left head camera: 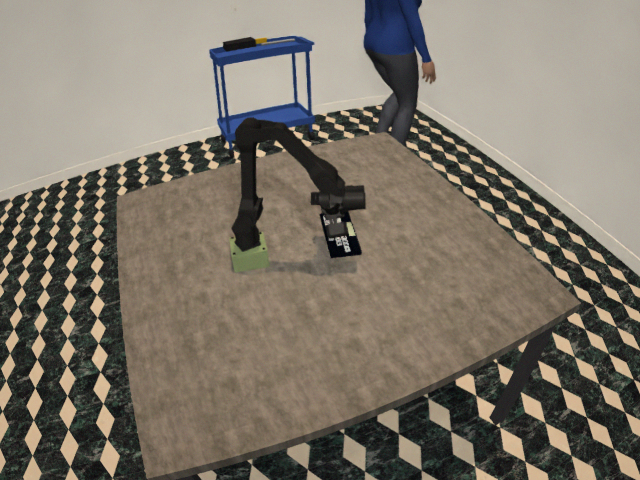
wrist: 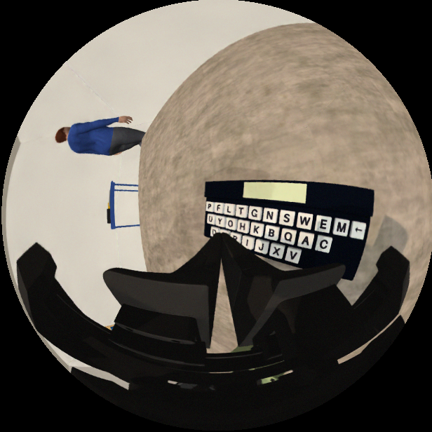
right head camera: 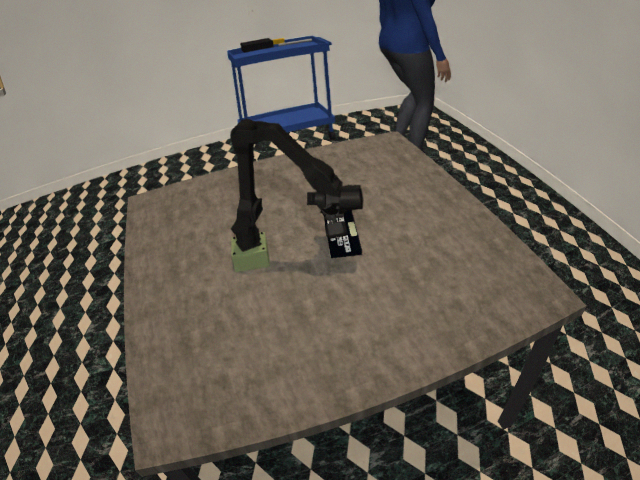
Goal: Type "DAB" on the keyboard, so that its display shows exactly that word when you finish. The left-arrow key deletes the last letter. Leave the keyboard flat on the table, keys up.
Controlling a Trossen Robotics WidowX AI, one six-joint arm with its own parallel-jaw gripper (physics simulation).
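Note:
The dark keyboard (left head camera: 341, 242) (right head camera: 345, 243) (wrist: 287, 235) lies flat on the table, keys up. Its pale display (left head camera: 351, 228) (right head camera: 352, 228) (wrist: 274, 192) shows no readable letters. My gripper (left head camera: 337, 227) (right head camera: 336, 228) (wrist: 220, 237) is shut and empty, over the keyboard's far part in the head views. In the wrist view its tips overlap the bottom row beside the D key (wrist: 214, 231) and hide part of that row. Whether they touch a key I cannot tell. The A key (wrist: 306, 240), B key (wrist: 271, 233) and left-arrow key (wrist: 358, 230) are visible.
My arm's green base (left head camera: 250, 259) (right head camera: 250, 258) stands on the table (left head camera: 310, 361) (right head camera: 310, 361), left of the keyboard in the head views. Beyond the far table edge are a blue cart (left head camera: 263, 50) (right head camera: 279, 53) and a person in blue (left head camera: 391, 25) (right head camera: 405, 25) (wrist: 95, 137).

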